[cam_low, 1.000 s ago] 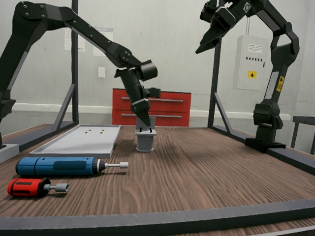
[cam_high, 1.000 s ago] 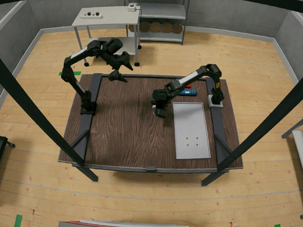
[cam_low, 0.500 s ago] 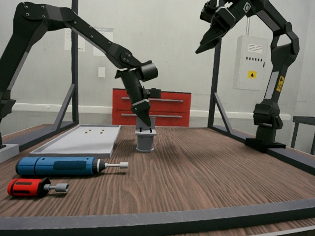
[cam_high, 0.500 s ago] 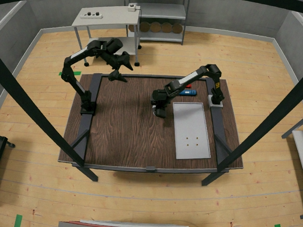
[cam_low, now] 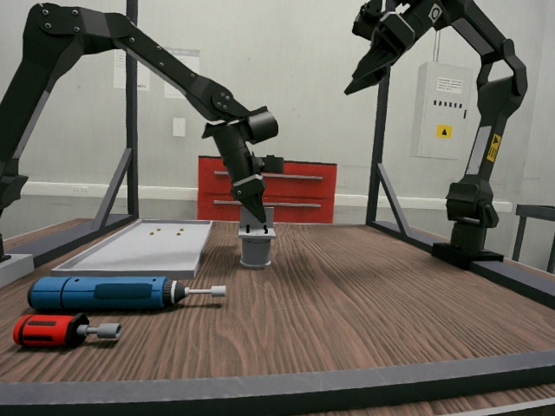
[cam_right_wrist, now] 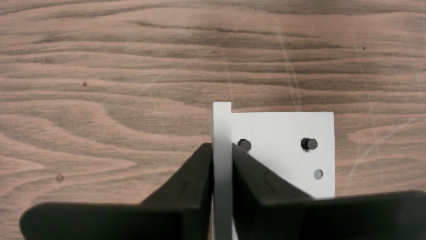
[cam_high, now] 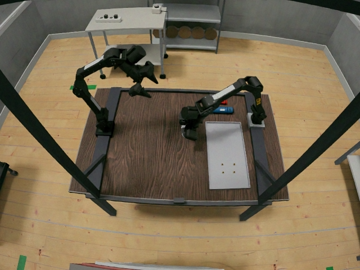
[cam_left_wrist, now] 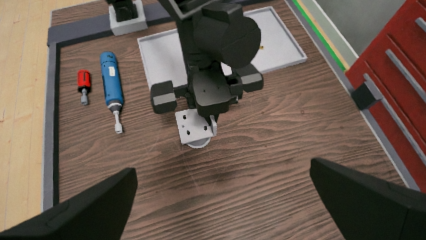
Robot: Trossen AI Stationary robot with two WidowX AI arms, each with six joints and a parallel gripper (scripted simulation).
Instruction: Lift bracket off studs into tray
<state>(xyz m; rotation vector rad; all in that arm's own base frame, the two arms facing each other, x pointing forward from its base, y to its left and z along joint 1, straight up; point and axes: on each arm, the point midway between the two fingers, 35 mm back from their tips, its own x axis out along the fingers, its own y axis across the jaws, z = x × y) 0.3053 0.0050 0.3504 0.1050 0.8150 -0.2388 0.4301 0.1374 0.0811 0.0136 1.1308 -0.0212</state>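
My right gripper is now 220 mm to the left of the grey tray, 120 mm past it and 100 mm above it. Round my right hand: grey bracket 40 mm below, 30 mm ahead, 10 mm to the right; grey joint module 80 mm below, 30 mm ahead, 10 mm to the right; red screwdriver 250 mm ahead, 240 mm to the right, 100 mm below.
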